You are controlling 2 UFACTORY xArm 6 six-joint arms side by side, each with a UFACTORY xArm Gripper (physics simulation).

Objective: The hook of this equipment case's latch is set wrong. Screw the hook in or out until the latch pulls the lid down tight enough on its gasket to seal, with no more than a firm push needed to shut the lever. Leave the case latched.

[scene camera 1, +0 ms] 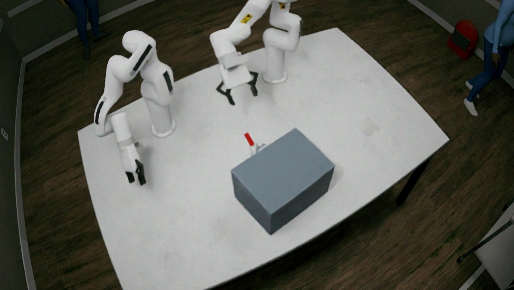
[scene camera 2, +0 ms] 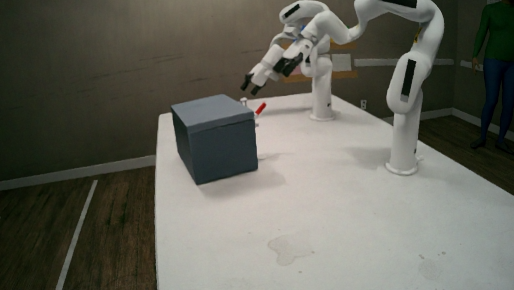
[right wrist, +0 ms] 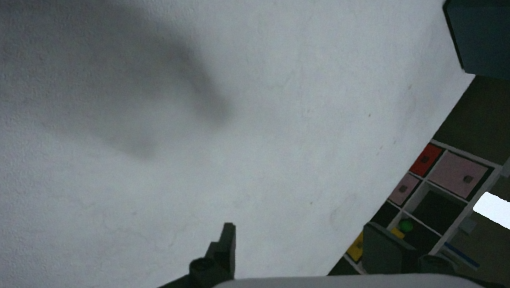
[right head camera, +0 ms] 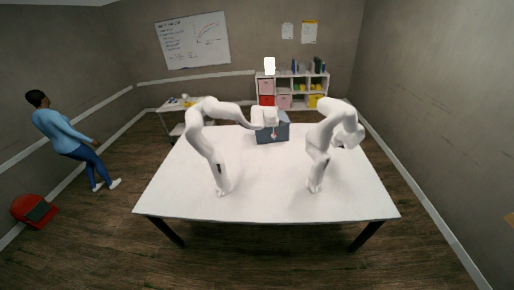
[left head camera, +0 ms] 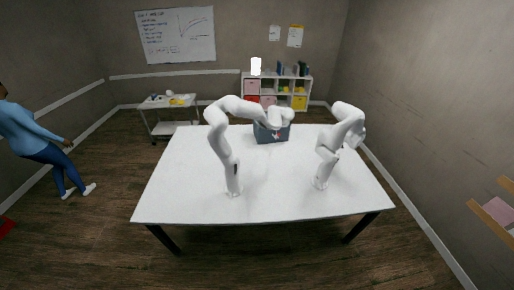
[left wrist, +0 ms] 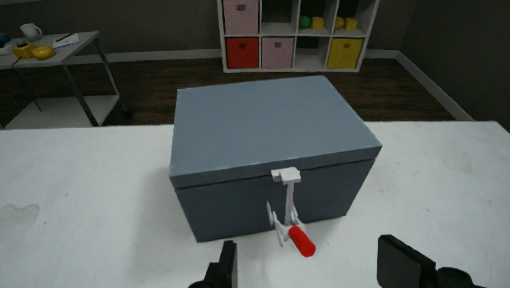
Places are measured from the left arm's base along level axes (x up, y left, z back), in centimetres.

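Pixels of known places: left gripper, between the fingertips: (scene camera 1: 244,100) (scene camera 2: 279,72) (left wrist: 308,262); right gripper, between the fingertips: (scene camera 1: 137,183) (scene camera 2: 247,92) (right wrist: 299,244); left arm's base, origin of its link: (scene camera 1: 274,76) (scene camera 2: 401,167) (right head camera: 224,187) (left head camera: 233,189); right arm's base, origin of its link: (scene camera 1: 163,127) (scene camera 2: 322,117) (right head camera: 314,184) (left head camera: 319,182).
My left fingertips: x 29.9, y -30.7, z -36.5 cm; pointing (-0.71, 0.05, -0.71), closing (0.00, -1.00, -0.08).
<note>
For each thing: its top centre in the pictures, then the offset to it from my left fingertips. "spot": a spot on its surface instead. Level surfaces: height alone.
- white hook, centre of its top: (left wrist: 290,173) dx -8.5, dy -0.4, dz -13.6 cm
- red lever handle, a spot on its surface: (left wrist: 302,241) (scene camera 2: 263,103) (scene camera 1: 248,134) spot: dx -11.5, dy -1.8, dz -6.3 cm
- white table, height of its surface: dx -29.9 cm
The blue-grey equipment case (left head camera: 263,136) (right head camera: 265,137) (scene camera 1: 280,170) (scene camera 2: 222,150) (left wrist: 265,125) stands on the table with its lid down; a thin dark seam shows below the lid. On its front, the white hook (left wrist: 289,175) sits at the lid's edge, on a stem above the latch bracket. The red lever handle (scene camera 1: 249,139) (scene camera 2: 261,108) (left wrist: 302,241) sticks outward from the case. My left gripper (scene camera 1: 243,99) (left wrist: 308,262) is open and empty, in front of the latch and apart from it. My right gripper (scene camera 1: 137,181) (scene camera 2: 249,91) (right wrist: 299,244) is open and empty, off to the case's side.
The white table (scene camera 1: 200,220) carries both arm bases. Beyond it stand a shelf unit (left wrist: 223,36) with bins and a trolley (left wrist: 82,39) with small items. A person (right head camera: 60,130) is at the left of the right head camera view.
</note>
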